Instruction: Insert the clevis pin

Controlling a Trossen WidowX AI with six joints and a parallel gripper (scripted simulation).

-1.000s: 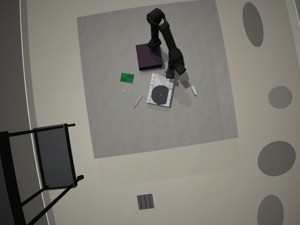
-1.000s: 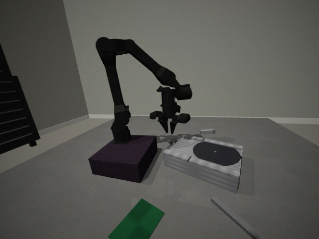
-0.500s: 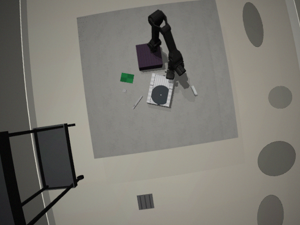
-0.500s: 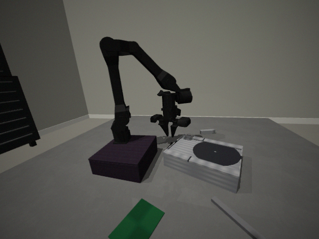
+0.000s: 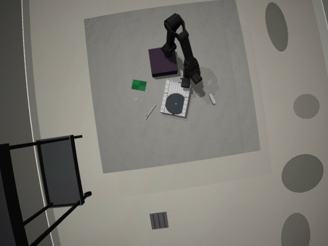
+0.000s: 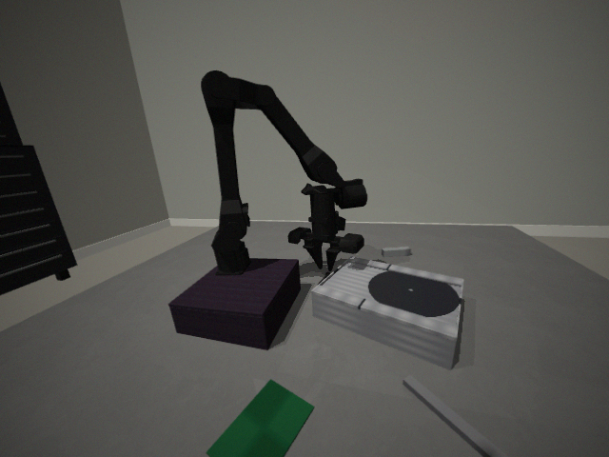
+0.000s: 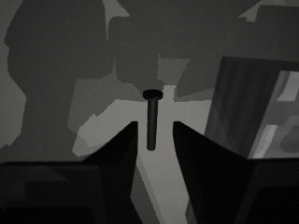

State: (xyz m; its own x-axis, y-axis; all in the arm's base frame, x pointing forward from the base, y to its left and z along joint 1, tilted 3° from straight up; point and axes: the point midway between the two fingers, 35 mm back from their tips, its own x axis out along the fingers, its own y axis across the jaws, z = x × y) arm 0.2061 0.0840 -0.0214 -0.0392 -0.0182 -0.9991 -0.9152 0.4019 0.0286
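Now: gripper tip 1 cm to the left of the steel clevis pin and 2 cm above it. From my gripper tip the other things lie so: dark aluminium disc 18 cm ahead, 13 cm to the right, 3 cm above; then green flat patch 5 cm behind, 36 cm to the right, 3 cm below; then rimmed steel tray 13 cm ahead, 12 cm to the right, 1 cm above.
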